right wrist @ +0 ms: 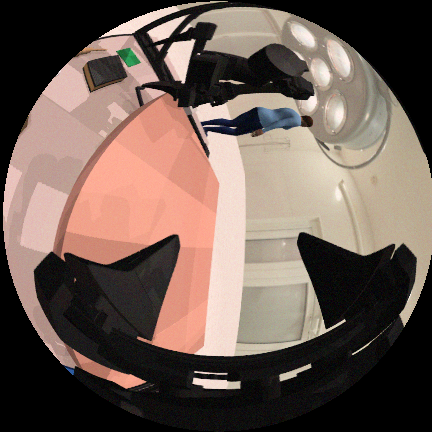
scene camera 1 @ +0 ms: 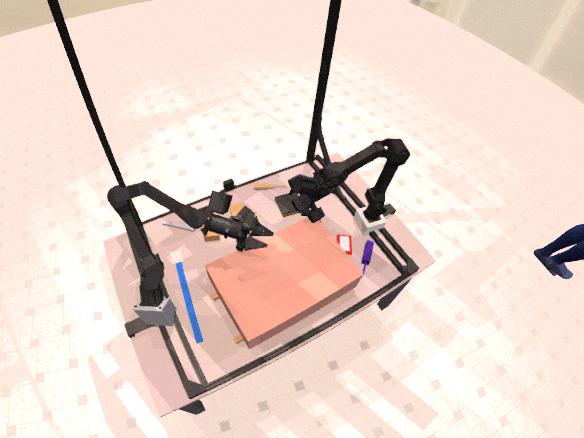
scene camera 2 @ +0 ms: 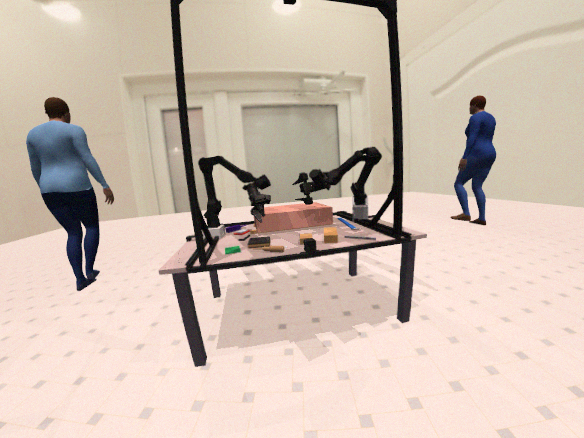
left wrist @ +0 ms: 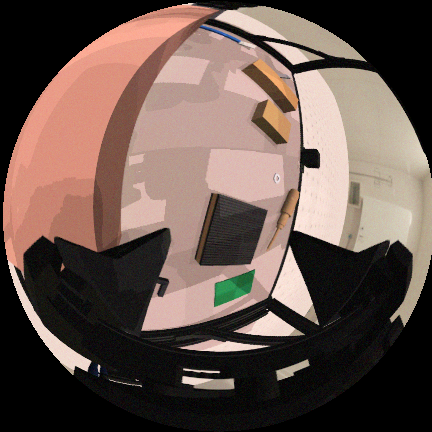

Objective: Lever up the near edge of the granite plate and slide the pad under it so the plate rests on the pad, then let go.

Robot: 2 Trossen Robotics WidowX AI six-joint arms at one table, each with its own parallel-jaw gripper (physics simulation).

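Pixels of known places: left gripper, fingertip midpoint: (right wrist: 142, 65) (scene camera 2: 262, 219) (left wrist: 232, 235); right gripper, fingertip midpoint: (right wrist: 241, 239) (scene camera 1: 270, 240) (scene camera 2: 293, 192); left arm's base, link origin: (scene camera 1: 371, 215) (scene camera 2: 213, 226); right arm's base, link origin: (scene camera 1: 151, 302) (scene camera 2: 360, 201).
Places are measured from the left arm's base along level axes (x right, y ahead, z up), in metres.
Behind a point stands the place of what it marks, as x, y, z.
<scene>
The granite plate (scene camera 1: 300, 285) {-0.227, 0.423, 0.058} (scene camera 2: 295, 218) {-0.009, 0.481, 0.013} (left wrist: 60, 150) (right wrist: 140, 210) {-0.078, 0.459, 0.057} is a thick salmon-coloured slab lying on the table. Small wooden pieces stick out at its left edge in scene camera 1. The pad (scene camera 1: 285, 206) {0.181, 0.321, -0.042} (scene camera 2: 259, 242) {0.242, 0.300, -0.041} (left wrist: 237, 215) {0.185, 0.322, -0.041} (right wrist: 106, 70), dark and ribbed with a wooden side, lies flat on the table apart from the plate. My left gripper (scene camera 1: 313, 214) (scene camera 2: 258, 213) {0.114, 0.308, 0.044} (left wrist: 232, 235) {0.114, 0.308, 0.044} is open and empty, above the table beside the plate's edge and near the pad. My right gripper (scene camera 1: 270, 240) {-0.090, 0.484, 0.159} (scene camera 2: 302, 190) {-0.090, 0.484, 0.159} (right wrist: 241, 239) {-0.090, 0.484, 0.159} is open and empty, above the plate.
Two wooden blocks (scene camera 2: 331, 235) {0.262, 0.636, -0.027} (scene camera 2: 305, 238) {0.250, 0.516, -0.036} and a wooden-handled tool (scene camera 1: 262, 186) {0.319, 0.381, -0.040} (left wrist: 287, 207) {0.313, 0.370, -0.043} lie on the pad's side. A green rectangle (left wrist: 235, 287) {0.263, 0.177, -0.062} lies by the pad. A blue strip (scene camera 1: 189, 302) {-0.126, 0.800, -0.056}, a red-white card (scene camera 1: 345, 244) {-0.071, 0.151, -0.050} and a purple-handled tool (scene camera 1: 368, 252) {-0.144, 0.084, -0.034} lie around the plate.
</scene>
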